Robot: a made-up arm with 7 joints. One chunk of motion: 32 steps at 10 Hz.
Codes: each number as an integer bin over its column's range. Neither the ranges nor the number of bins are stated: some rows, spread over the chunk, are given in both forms.
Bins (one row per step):
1: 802 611 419 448 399 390
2: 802 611 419 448 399 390
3: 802 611 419 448 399 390
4: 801 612 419 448 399 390
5: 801 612 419 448 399 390
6: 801 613 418 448 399 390
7: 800 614 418 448 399 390
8: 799 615 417 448 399 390
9: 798 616 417 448 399 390
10: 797 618 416 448 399 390
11: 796 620 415 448 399 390
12: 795 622 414 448 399 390
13: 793 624 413 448 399 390
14: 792 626 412 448 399 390
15: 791 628 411 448 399 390
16: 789 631 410 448 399 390
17: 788 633 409 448 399 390
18: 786 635 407 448 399 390
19: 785 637 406 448 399 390
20: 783 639 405 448 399 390
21: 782 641 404 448 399 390
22: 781 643 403 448 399 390
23: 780 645 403 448 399 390
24: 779 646 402 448 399 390
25: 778 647 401 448 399 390
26: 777 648 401 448 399 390
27: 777 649 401 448 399 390
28: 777 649 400 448 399 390
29: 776 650 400 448 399 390
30: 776 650 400 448 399 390
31: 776 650 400 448 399 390
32: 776 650 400 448 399 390
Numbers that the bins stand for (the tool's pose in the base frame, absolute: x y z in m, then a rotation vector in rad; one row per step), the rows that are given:
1: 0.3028 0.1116 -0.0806 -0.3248 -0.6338 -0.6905
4: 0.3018 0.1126 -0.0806 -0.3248 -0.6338 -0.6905
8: 0.2998 0.1156 -0.0826 -0.3248 -0.6338 -0.6905
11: 0.2968 0.1206 -0.0846 -0.3248 -0.6338 -0.6905
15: 0.2918 0.1286 -0.0886 -0.3248 -0.6338 -0.6905
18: 0.2868 0.1356 -0.0926 -0.3248 -0.6338 -0.6905
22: 0.2818 0.1436 -0.0966 -0.3248 -0.6338 -0.6905
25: 0.2788 0.1476 -0.0986 -0.3248 -0.6338 -0.6905
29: 0.2768 0.1507 -0.0996 -0.3248 -0.6338 -0.6905
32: 0.2768 0.1507 -0.0996 -0.3248 -0.6338 -0.6905
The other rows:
2: 0.3028 0.1116 -0.0806 -0.3248 -0.6338 -0.6905
3: 0.3028 0.1116 -0.0806 -0.3248 -0.6338 -0.6905
5: 0.3018 0.1126 -0.0806 -0.3248 -0.6338 -0.6905
6: 0.3018 0.1136 -0.0816 -0.3248 -0.6338 -0.6905
7: 0.3008 0.1146 -0.0816 -0.3248 -0.6338 -0.6905
9: 0.2988 0.1166 -0.0826 -0.3248 -0.6338 -0.6905
10: 0.2978 0.1186 -0.0836 -0.3248 -0.6338 -0.6905
12: 0.2958 0.1226 -0.0856 -0.3248 -0.6338 -0.6905
13: 0.2938 0.1246 -0.0866 -0.3248 -0.6338 -0.6905
14: 0.2928 0.1266 -0.0876 -0.3248 -0.6338 -0.6905
16: 0.2898 0.1316 -0.0896 -0.3248 -0.6338 -0.6905
17: 0.2888 0.1336 -0.0906 -0.3248 -0.6338 -0.6905
19: 0.2858 0.1376 -0.0936 -0.3248 -0.6338 -0.6905
20: 0.2838 0.1396 -0.0946 -0.3248 -0.6338 -0.6905
21: 0.2828 0.1416 -0.0956 -0.3248 -0.6338 -0.6905
23: 0.2808 0.1456 -0.0966 -0.3248 -0.6338 -0.6905
24: 0.2798 0.1466 -0.0976 -0.3248 -0.6338 -0.6905
26: 0.2778 0.1486 -0.0986 -0.3248 -0.6338 -0.6905
27: 0.2778 0.1496 -0.0986 -0.3248 -0.6338 -0.6905
28: 0.2778 0.1496 -0.0996 -0.3248 -0.6338 -0.6905
30: 0.2768 0.1507 -0.0996 -0.3248 -0.6338 -0.6905
31: 0.2768 0.1507 -0.0996 -0.3248 -0.6338 -0.6905

